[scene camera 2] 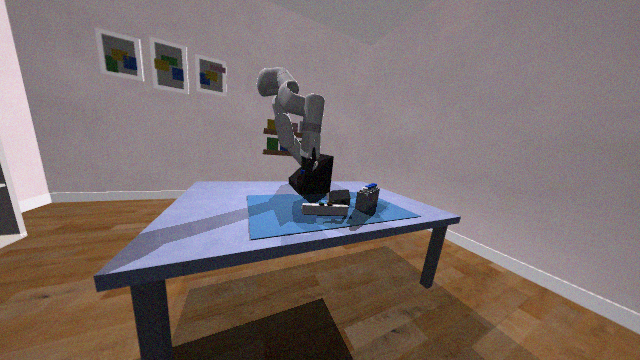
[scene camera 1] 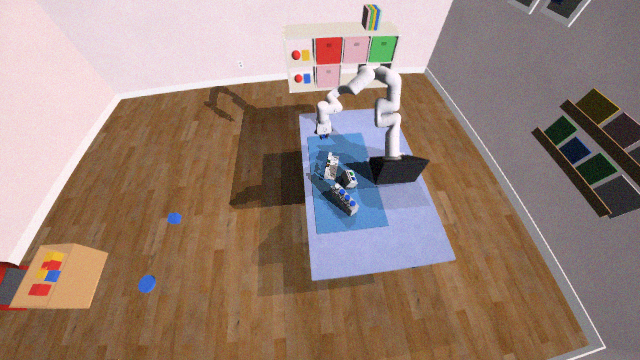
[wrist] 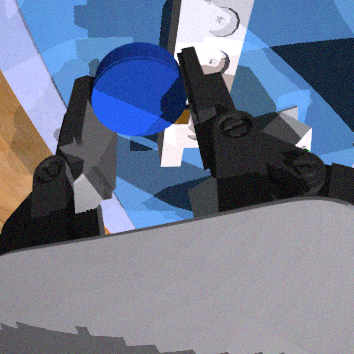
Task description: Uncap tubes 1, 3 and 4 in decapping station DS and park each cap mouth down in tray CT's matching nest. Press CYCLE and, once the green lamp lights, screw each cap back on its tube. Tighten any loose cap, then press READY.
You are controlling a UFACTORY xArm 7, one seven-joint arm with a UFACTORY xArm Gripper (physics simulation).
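Seen in the pictures: gripper, between the fingertips: (scene camera 2: 305, 174) (scene camera 1: 324, 138) (wrist: 143, 87); arm's base, origin of its link: (scene camera 1: 391, 158).
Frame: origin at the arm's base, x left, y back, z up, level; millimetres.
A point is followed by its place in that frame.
My gripper (scene camera 1: 323, 136) {x -269, y -426, z 37 mm} (wrist: 143, 87) {x -269, y -426, z 37 mm} is shut on a blue cap (scene camera 2: 302, 171) {x -291, y -435, z 53 mm} (wrist: 125, 112) {x -273, y -432, z 56 mm} and holds it in the air, beyond the far end of the white tray CT (scene camera 1: 329, 173) {x -77, y -431, z -141 mm} (scene camera 2: 325, 210) {x -153, y -432, z -134 mm} (wrist: 192, 30) {x -218, y -388, z -111 mm} in scene camera 1. In the wrist view the tray's round nests show past the right finger, which hides part of the tray. The decapping station DS (scene camera 1: 348, 207) {x 252, y -399, z -65 mm} (scene camera 2: 366, 202) {x 81, y -468, z -106 mm} stands at the other side, with blue caps (scene camera 1: 347, 198) {x 203, y -393, z -35 mm} (scene camera 2: 370, 185) {x 194, y -384, z -40 mm} on several tubes. The station's end nearest the tray shows no blue cap. Tube numbers are too small to read.
A small grey button box (scene camera 1: 349, 180) {x 54, y -325, z -78 mm} (scene camera 2: 339, 197) {x -5, y -348, z -109 mm} stands between tray and station, with a green and a blue spot on its face. All stand on the blue mat (scene camera 1: 370, 220) {x 342, y -262, z -157 mm} (scene camera 2: 265, 225) {x -432, y -437, z -156 mm}. A large black block (scene camera 1: 400, 170) {x 113, y 9, z 10 mm} stands at the arm's base.
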